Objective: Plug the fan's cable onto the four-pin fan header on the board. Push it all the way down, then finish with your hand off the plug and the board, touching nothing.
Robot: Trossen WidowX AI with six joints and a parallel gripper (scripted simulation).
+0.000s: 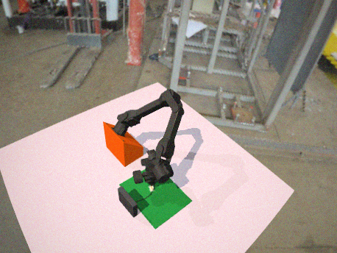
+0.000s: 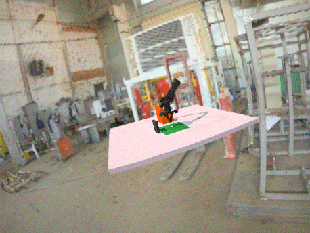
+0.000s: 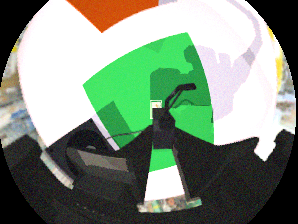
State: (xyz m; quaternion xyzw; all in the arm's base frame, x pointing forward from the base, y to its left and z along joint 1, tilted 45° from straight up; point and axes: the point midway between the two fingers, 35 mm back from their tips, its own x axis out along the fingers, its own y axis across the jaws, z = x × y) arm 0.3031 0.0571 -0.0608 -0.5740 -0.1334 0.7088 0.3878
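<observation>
The four-pin fan header is 7 cm below my gripper tip. The rest, counted from my gripper tip: green board 3 cm ahead, 8 cm below; then black fan 1 cm ahead, 15 cm to the right, 1 cm below; then dark plug 1 cm behind, 1 cm above.
</observation>
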